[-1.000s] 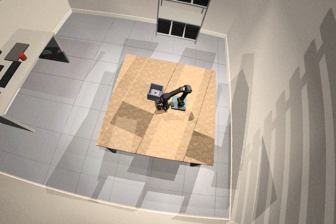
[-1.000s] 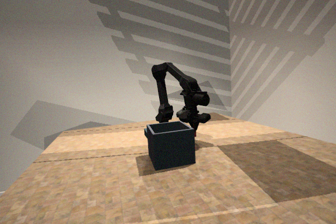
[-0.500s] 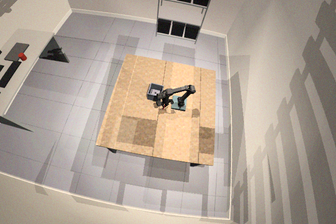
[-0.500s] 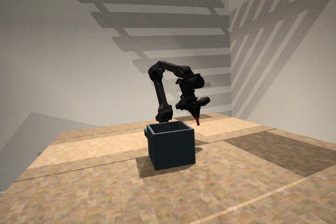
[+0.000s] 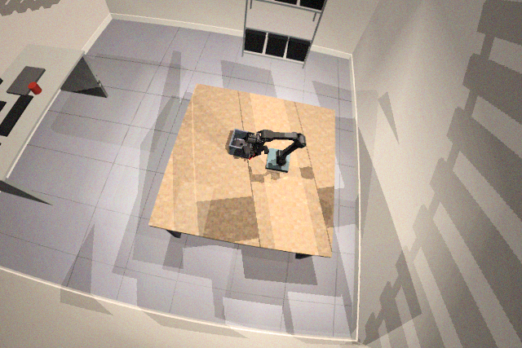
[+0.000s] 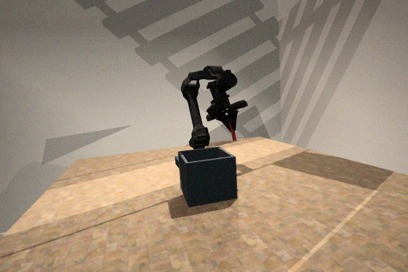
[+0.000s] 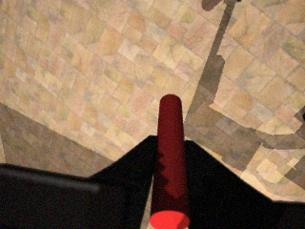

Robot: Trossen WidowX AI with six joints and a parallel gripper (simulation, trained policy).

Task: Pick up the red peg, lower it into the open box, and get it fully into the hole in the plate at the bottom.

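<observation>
Now: the pale plate 160 mm to the right of my gripper tip, 140 mm below it and 80 mm ahead of it. The rest, counted from my gripper tip: red peg (right at my gripper tip).
</observation>
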